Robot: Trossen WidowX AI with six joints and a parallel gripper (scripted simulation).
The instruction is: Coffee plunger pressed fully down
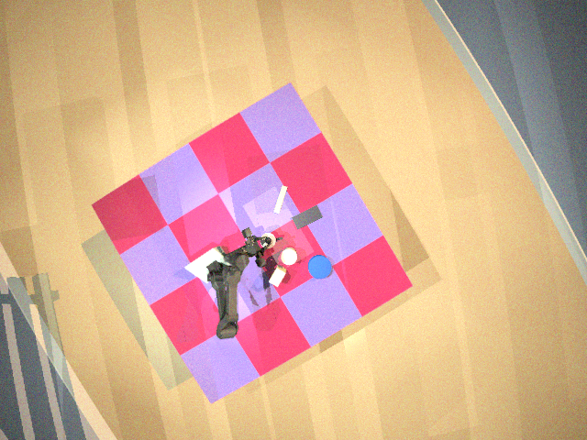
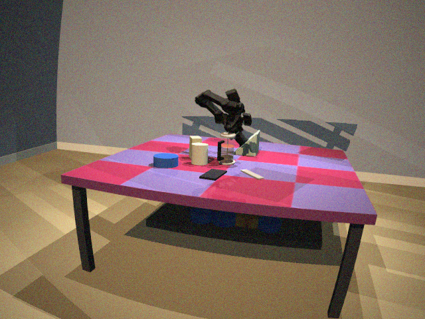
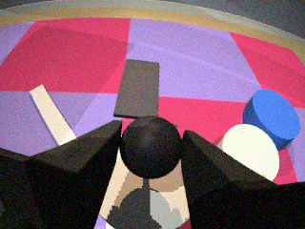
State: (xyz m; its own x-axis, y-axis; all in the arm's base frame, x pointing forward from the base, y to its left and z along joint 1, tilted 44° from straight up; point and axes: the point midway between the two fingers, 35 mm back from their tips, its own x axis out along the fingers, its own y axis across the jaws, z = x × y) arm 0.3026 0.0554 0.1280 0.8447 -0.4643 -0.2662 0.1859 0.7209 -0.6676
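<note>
The glass coffee press is 1 cm to the right of my gripper tip and 9 cm below it. From my gripper tip the other things lie so: black flat slab 21 cm ahead, 2 cm to the right, 18 cm below; white stick 15 cm ahead, 14 cm to the left, 18 cm below; cream block 9 cm behind, 18 cm to the right, 12 cm below.
</note>
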